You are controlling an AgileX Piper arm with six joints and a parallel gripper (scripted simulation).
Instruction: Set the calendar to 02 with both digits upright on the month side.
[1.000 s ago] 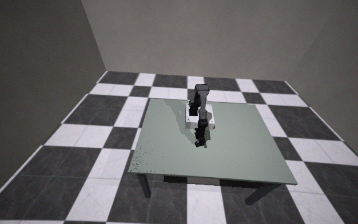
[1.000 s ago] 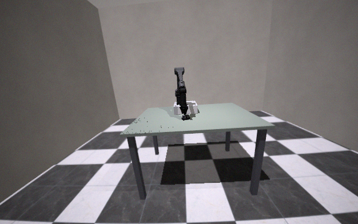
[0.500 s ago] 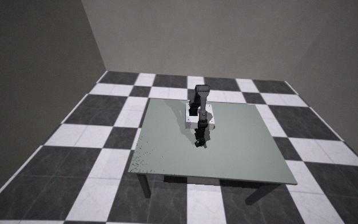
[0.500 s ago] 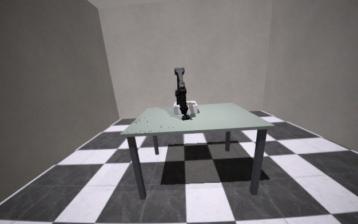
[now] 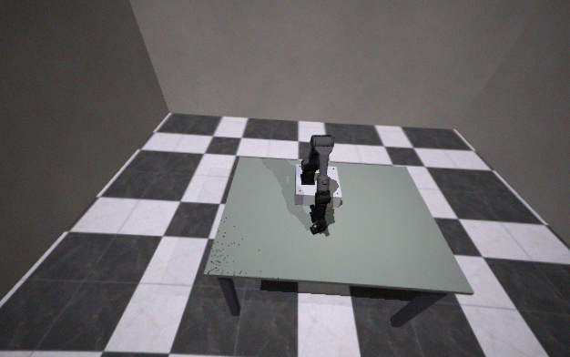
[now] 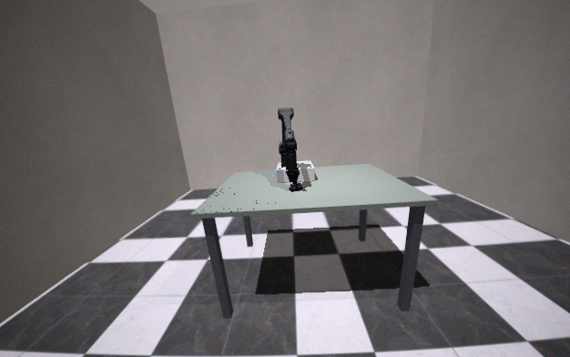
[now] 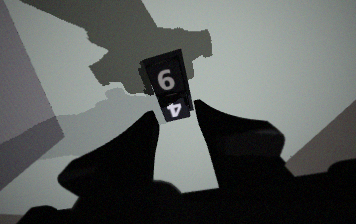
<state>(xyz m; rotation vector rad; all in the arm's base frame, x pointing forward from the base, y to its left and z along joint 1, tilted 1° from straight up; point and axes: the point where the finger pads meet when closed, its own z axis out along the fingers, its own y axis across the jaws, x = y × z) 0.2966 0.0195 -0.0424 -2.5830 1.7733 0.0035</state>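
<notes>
Now: hand 30 mm to the right of the dark digit cube, 30 mm above it and 10 mm past it.
</notes>
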